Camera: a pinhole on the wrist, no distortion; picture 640 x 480 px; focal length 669.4 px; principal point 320.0 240.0 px. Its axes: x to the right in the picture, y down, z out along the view. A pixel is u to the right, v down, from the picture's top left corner.
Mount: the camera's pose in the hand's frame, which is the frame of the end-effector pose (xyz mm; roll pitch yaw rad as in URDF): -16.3 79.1 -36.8 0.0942 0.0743 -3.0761
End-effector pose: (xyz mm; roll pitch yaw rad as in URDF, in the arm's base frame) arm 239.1 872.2 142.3 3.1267 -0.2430 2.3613
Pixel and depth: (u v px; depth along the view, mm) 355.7 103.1 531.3
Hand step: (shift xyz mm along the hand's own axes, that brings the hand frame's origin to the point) -93.3 232.5 478.4
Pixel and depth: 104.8 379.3 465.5
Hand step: 101.1 34.0 445.6
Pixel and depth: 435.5 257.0 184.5
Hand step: -62.4 88.8 144.5
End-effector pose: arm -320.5 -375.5 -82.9 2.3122 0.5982 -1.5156
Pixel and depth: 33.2 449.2 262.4
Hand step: 79.4 28.3 239.8
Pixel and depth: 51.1 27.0 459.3
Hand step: 122.1 277.3 419.2
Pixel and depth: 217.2 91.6 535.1
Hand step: 15.8 250.0 489.4
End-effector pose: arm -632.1 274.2 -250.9 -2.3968 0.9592 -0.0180
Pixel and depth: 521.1 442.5 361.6
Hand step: -146.9 -4.5 324.4
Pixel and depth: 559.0 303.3 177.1
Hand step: -92.4 74.1 135.9
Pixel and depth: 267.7 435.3 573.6
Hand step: -7.8 -33.2 551.7
